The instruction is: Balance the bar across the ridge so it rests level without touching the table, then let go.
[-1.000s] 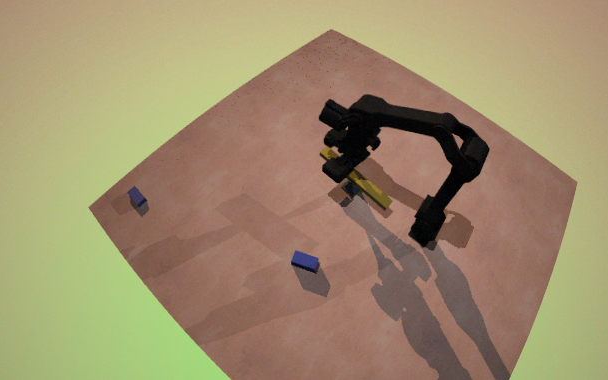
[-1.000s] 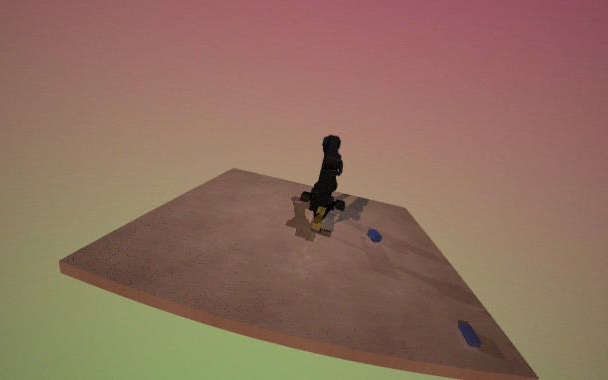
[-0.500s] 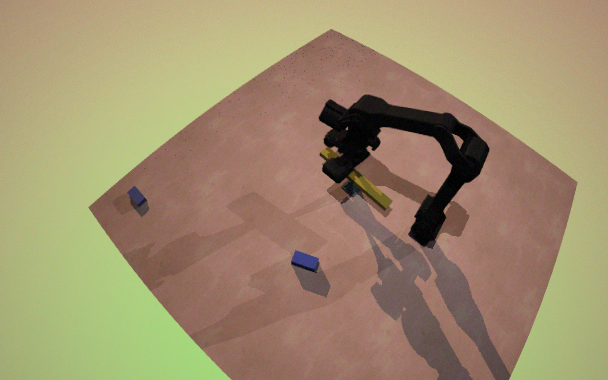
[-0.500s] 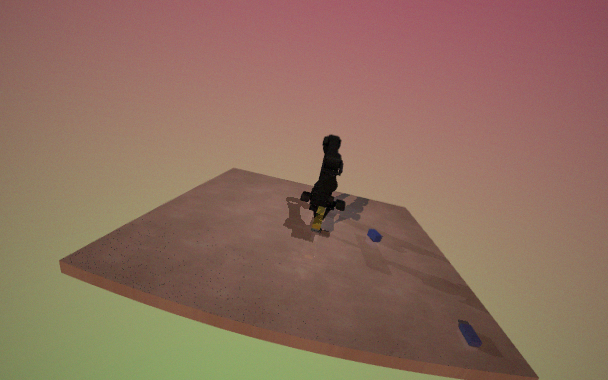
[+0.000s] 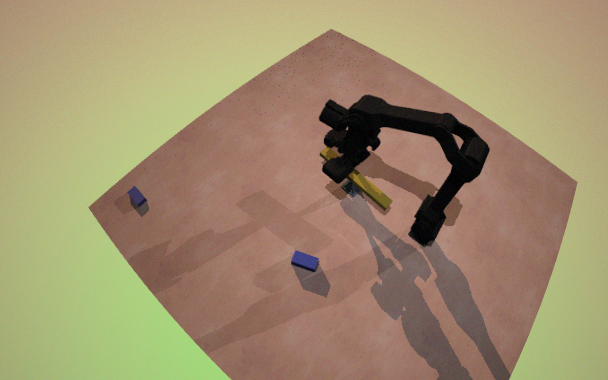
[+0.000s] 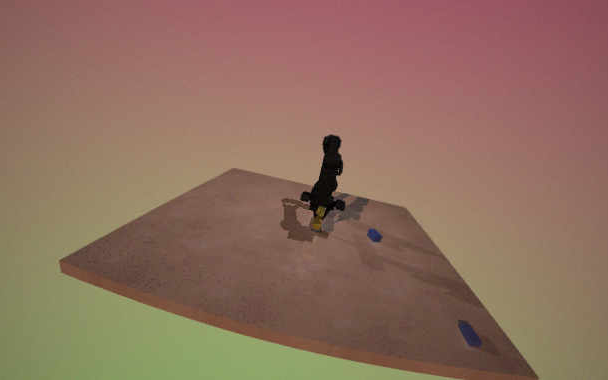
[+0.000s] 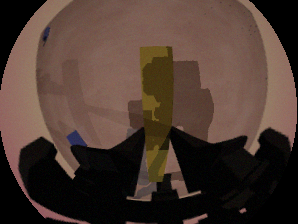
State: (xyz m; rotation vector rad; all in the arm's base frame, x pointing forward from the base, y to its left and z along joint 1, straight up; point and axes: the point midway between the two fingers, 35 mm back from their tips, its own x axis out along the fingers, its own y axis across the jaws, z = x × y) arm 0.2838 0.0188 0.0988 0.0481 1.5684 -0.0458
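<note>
Now: the yellow bar 30 mm behind my gripper tip.
</note>
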